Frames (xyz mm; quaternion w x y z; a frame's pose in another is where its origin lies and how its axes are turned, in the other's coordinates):
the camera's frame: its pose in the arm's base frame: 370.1 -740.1 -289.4 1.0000 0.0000 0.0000 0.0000
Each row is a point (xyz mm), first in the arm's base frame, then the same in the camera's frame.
Working: the arm's base frame: its pose in the camera's frame: -370.1 740.1 289.4 1.0000 0.0000 0.0000 0.0000

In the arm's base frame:
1: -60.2 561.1 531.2
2: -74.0 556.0 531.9
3: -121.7 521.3 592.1
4: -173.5 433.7 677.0
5: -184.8 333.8 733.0
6: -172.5 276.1 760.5
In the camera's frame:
1: -430.3 1301.2 820.6
2: -444.1 1296.1 821.3
3: -491.8 1261.4 881.5
4: -543.6 1173.8 966.4
5: -554.9 1073.9 1022.4
6: -542.6 1016.2 1049.9

